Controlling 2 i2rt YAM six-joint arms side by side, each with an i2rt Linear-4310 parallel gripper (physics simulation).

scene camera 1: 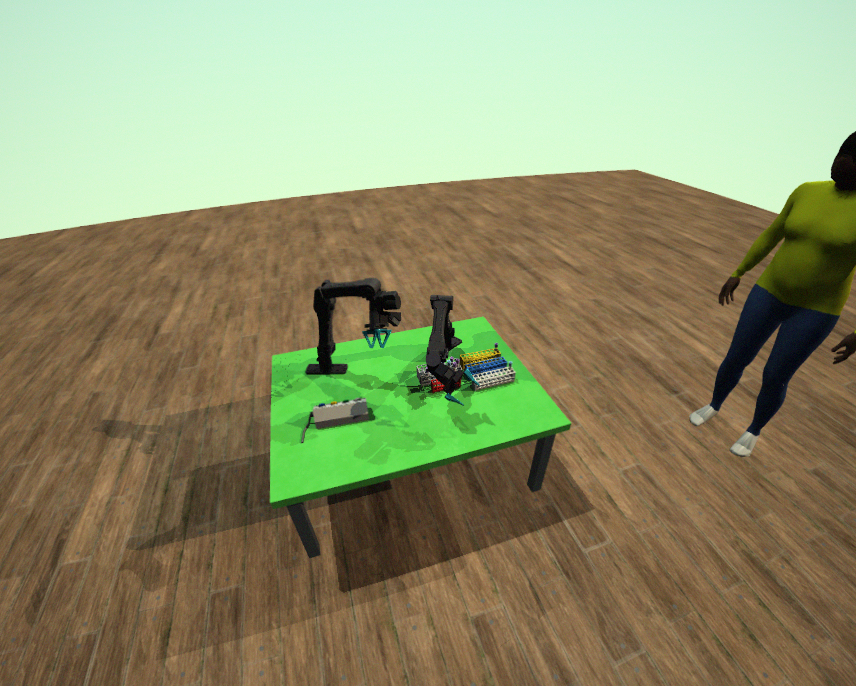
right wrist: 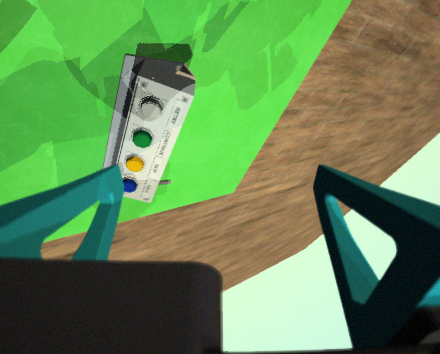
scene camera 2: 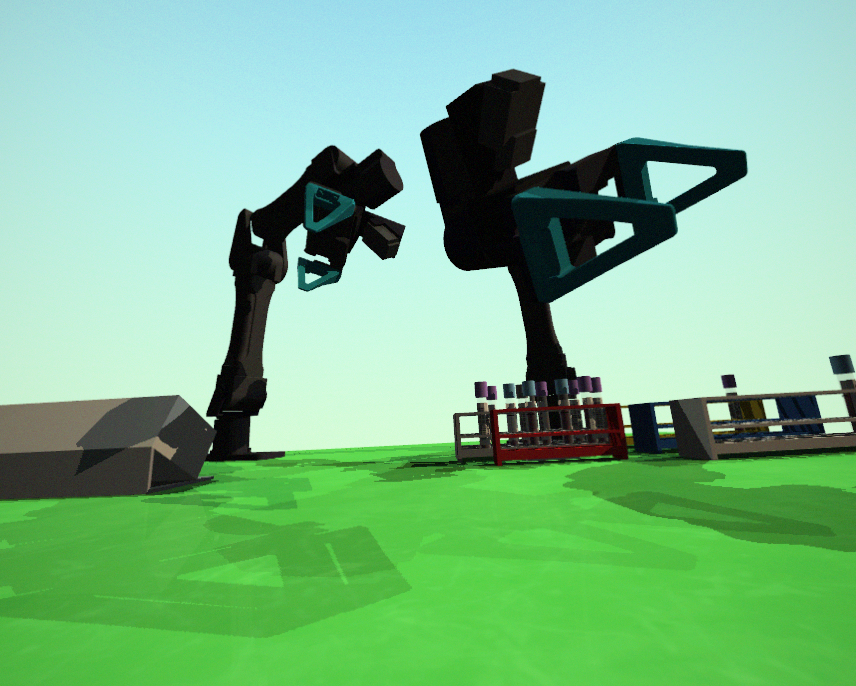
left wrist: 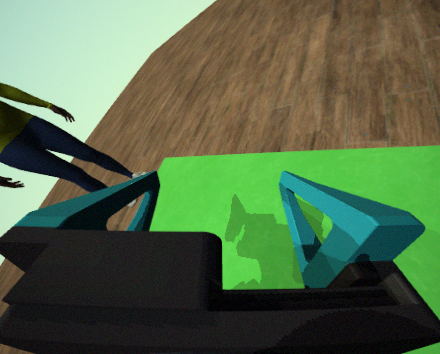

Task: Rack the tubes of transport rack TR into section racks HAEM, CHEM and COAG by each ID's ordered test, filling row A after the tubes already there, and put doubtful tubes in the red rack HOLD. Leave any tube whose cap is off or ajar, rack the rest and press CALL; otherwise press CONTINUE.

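Places are measured from the left arm's base along level axes (x left, y back, z up), in millimetres.
Where they show: left gripper, between the fingertips: [scene camera 1: 471,395] [scene camera 2: 715,188] [left wrist: 219,177]; right gripper, between the fingertips: [scene camera 1: 376,348] [right wrist: 218,176] [scene camera 2: 306,262]; left arm's base, origin of its link: [scene camera 1: 445,347]; right arm's base, origin of its link: [scene camera 1: 326,369] [scene camera 2: 230,459].
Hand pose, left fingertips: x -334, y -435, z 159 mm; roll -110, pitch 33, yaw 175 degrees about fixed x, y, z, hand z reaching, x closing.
Observation:
Each offset is from my left fingertips to the top centre of the thing. "spot": to the spot under its first point. Level surfaces: height alone.
The red rack HOLD [scene camera 1: 436,385] [scene camera 2: 557,452] stands before a pale rack @(dx +135, dy +296, dz -101 mm) [scene camera 1: 421,375], where several purple- and blue-capped tubes stand upright. Yellow @(dx +350, dy +220, dz -101 mm) [scene camera 1: 480,357], blue @(dx +310, dy +154, dz -101 mm) [scene camera 1: 487,365] [scene camera 2: 643,428] and white @(dx +272, dy +82, dz -101 mm) [scene camera 1: 493,378] [scene camera 2: 693,428] racks stand to the right, labels unreadable. A purple-capped tube @(spot: dx +422, dy +184, dz -75 mm) [scene camera 2: 728,381] and a blue-capped tube @(spot: dx +345, dy +50, dz -75 mm) [scene camera 2: 841,364] stand there. My left gripper [scene camera 1: 468,395] [scene camera 2: 710,189] [left wrist: 219,177] is open and empty above the table, near the racks. My right gripper [scene camera 1: 376,345] [scene camera 2: 317,246] [right wrist: 218,176] is open and empty, high up. The button box @(dx -340, dy +419, dz -75 mm) [scene camera 1: 340,412] [scene camera 2: 85,450] [right wrist: 160,130] has grey, green, yellow and blue buttons.
The green table @(dz -159 mm) [scene camera 1: 400,457] has its edge in both wrist views. A cable @(spot: dx -492, dy +467, dz -153 mm) [scene camera 1: 305,429] runs from the box's left end in scene camera 1. A person [scene camera 1: 803,250] [left wrist: 55,145] stands beyond the table, at the right in scene camera 1. My left arm partly hides the pale and red racks there.

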